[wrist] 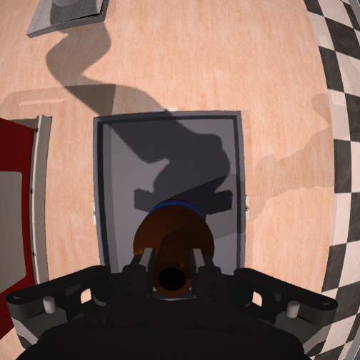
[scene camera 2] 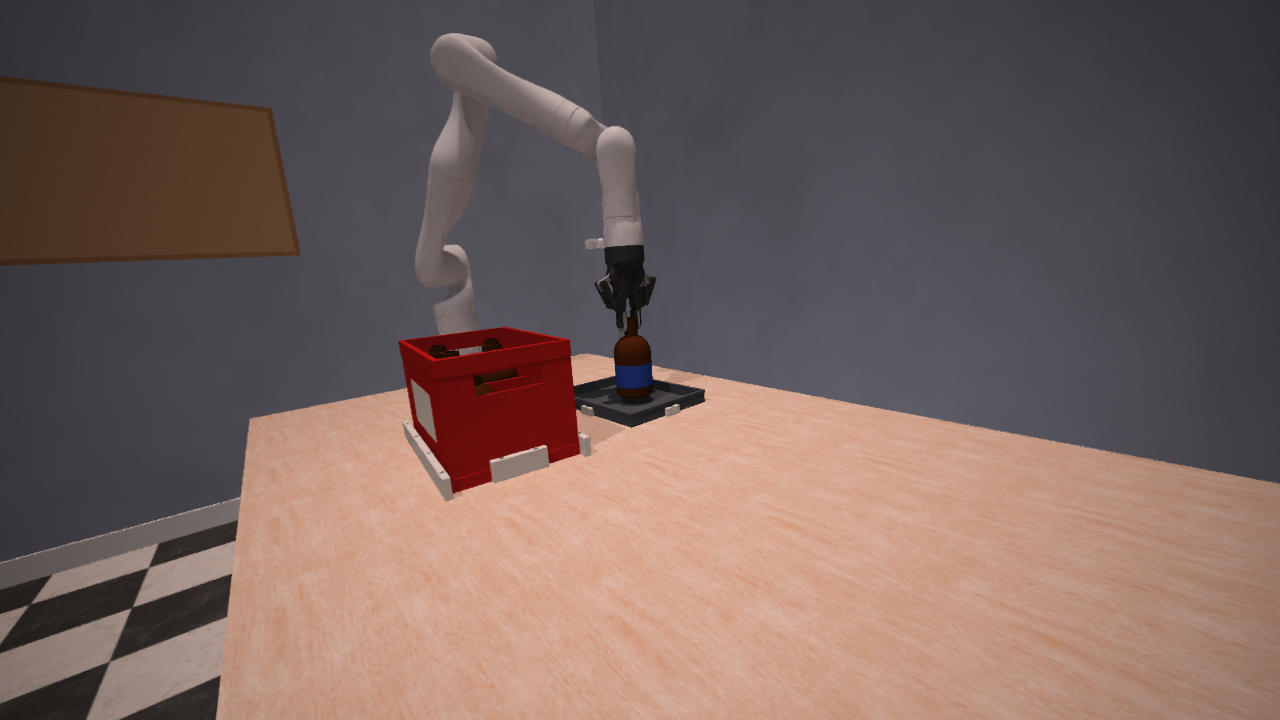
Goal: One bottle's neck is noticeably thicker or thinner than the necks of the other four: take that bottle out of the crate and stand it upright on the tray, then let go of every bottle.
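Places are measured from the arm's base along level axes (x ahead, y left, z up), in centimetres.
Pixels of known places: gripper, fingertip midpoint: [scene camera 2: 629, 329].
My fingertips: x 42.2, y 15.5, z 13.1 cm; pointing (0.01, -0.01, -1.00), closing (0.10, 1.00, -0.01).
Note:
For each thing: its top centre in the pictures, then the offset to it from my fingertips.
- brown bottle with a blue label, top centre: [scene camera 2: 629, 317] dx +0.4, dy +0.0, dz +2.4 cm
- tray at its top centre: [scene camera 2: 626, 390] dx -1.6, dy -0.5, dz -12.4 cm
- red crate at its top centre: [scene camera 2: 477, 340] dx -2.3, dy -30.1, dz +2.5 cm
A brown bottle with a blue label [scene camera 2: 633, 374] [wrist: 174, 235] is upright over the tray [scene camera 2: 632, 418] [wrist: 239, 150], its base at or very close to the tray floor. My gripper [scene camera 2: 632, 322] [wrist: 172, 260] points down and is shut on this bottle's neck, with one finger on each side. The red crate [scene camera 2: 510, 420] [wrist: 11, 150] stands beside the tray, to its left in both views. Dark bottle tops [scene camera 2: 491, 343] show inside the crate in the scene view; the rest of those bottles is mostly hidden by its walls.
Pale brackets [scene camera 2: 520, 462] [wrist: 42, 200] line the crate's base. Small pale clips [scene camera 2: 672, 410] [wrist: 246, 207] sit against the tray's sides. The arm's grey base plate [wrist: 67, 22] shows at the top left of the wrist view. The crate's walls rise well above the tray's low rim.

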